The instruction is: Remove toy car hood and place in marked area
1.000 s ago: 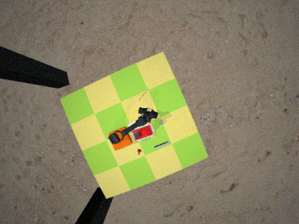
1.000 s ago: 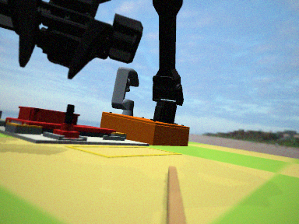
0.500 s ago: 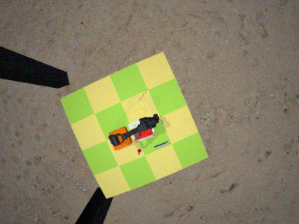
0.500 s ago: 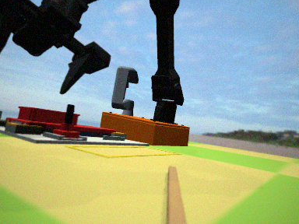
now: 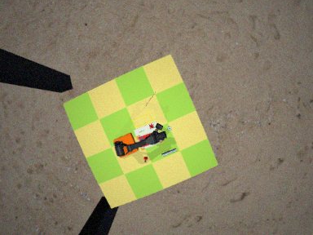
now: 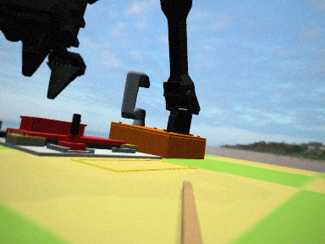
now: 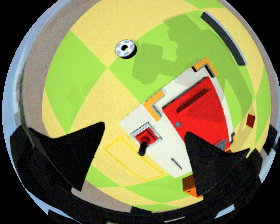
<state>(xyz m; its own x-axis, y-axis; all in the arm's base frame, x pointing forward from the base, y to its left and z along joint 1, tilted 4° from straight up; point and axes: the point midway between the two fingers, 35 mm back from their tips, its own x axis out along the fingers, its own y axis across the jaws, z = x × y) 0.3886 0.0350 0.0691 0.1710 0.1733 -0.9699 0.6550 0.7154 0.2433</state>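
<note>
The red hood lies 6 cm behind my gripper tip, 7 cm to the right of it and 5 cm below it. From my gripper tip the other things lie so: thin wooden stick (2 cm ahead, 32 cm to the left, 9 cm below); dark bar (6 cm ahead, 26 cm to the right, 7 cm below); grey ring (13 cm ahead, 2 cm to the right, 8 cm below).
</note>
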